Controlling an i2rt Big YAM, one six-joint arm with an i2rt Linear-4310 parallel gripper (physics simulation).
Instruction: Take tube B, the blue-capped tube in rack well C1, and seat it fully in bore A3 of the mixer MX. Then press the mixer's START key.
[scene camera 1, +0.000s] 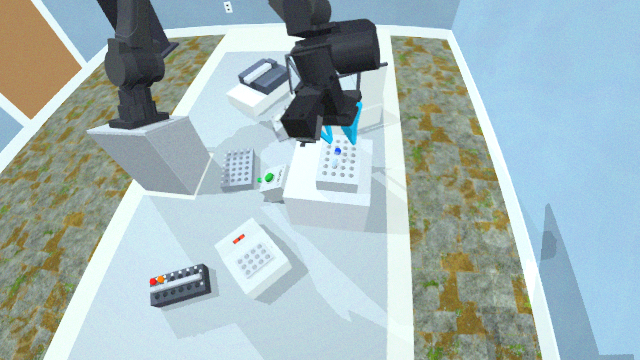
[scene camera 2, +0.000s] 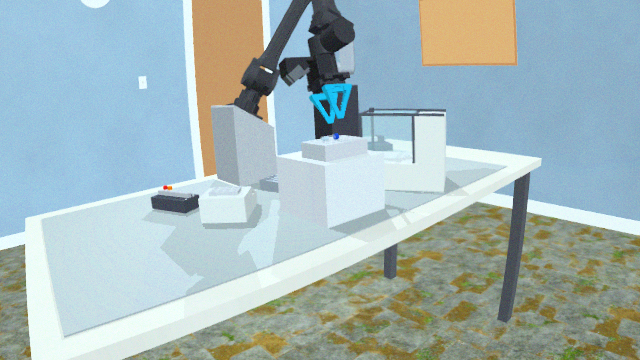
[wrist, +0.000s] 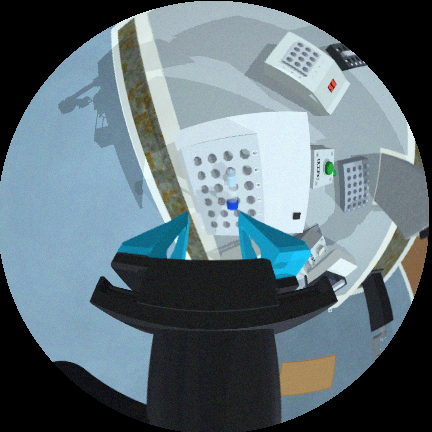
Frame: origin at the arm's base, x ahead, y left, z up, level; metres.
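Seen in the pictures: gripper, between the fingertips: (scene camera 1: 342, 142) (scene camera 2: 335, 120) (wrist: 213, 216); arm's base, origin of its link: (scene camera 1: 140, 122) (scene camera 2: 242, 115).
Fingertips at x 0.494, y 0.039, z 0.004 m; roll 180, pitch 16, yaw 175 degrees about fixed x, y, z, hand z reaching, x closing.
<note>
Pixels of each thing's top centre, then the offset from my fingertips to it.
- blue-capped tube, centre of its top: (wrist: 230, 191) (scene camera 1: 335, 156) (scene camera 2: 329, 134) dx -0.011, dy -0.012, dz -0.031 m
- white rack, centre of its top: (wrist: 281, 191) (scene camera 1: 310, 154) (scene camera 2: 317, 137) dx -0.067, dy -0.011, dz -0.044 m
- mixer, centre of its top: (wrist: 316, 65) (scene camera 1: 246, 249) (scene camera 2: 227, 186) dx -0.156, dy -0.217, dz -0.144 m
- grey rack, centre of its top: (wrist: 357, 186) (scene camera 1: 237, 166) (scene camera 2: 284, 176) dx -0.300, dy +0.008, dz -0.184 m
- dark rack, centre of its top: (scene camera 1: 174, 282) (scene camera 2: 173, 191) dx -0.293, dy -0.332, dz -0.166 m
- glass-sided enclosure, centre of its top: (scene camera 1: 319, 58) (scene camera 2: 389, 107) dx -0.125, dy +0.275, dz +0.008 m
The blue-capped tube (scene camera 1: 338, 151) (scene camera 2: 336, 136) (wrist: 232, 204) stands in the white rack (scene camera 1: 337, 185) (scene camera 2: 315, 151) (wrist: 253, 142); its cap shows above the wells. The well label is too small to read. A pale, clear piece (scene camera 1: 335, 162) (wrist: 231, 177) shows beside the cap. My gripper (scene camera 1: 342, 143) (scene camera 2: 335, 120) (wrist: 213, 216) is open and empty, its cyan fingertips above the rack and apart from the blue cap. A white device with a grid of bores and a red display, seemingly the mixer (scene camera 1: 226, 246) (scene camera 2: 225, 212) (wrist: 300, 89), sits apart from the rack. Its START key cannot be made out.
The rack stands on a tall white block (scene camera 1: 327, 212) (scene camera 2: 355, 190). Beside it are a green-button box (scene camera 1: 269, 177) and a grey rack (scene camera 1: 237, 187). A dark rack (scene camera 1: 206, 280) (scene camera 2: 175, 203) holds red and orange caps. A glass-sided enclosure (scene camera 2: 430, 150) stands behind the block.
</note>
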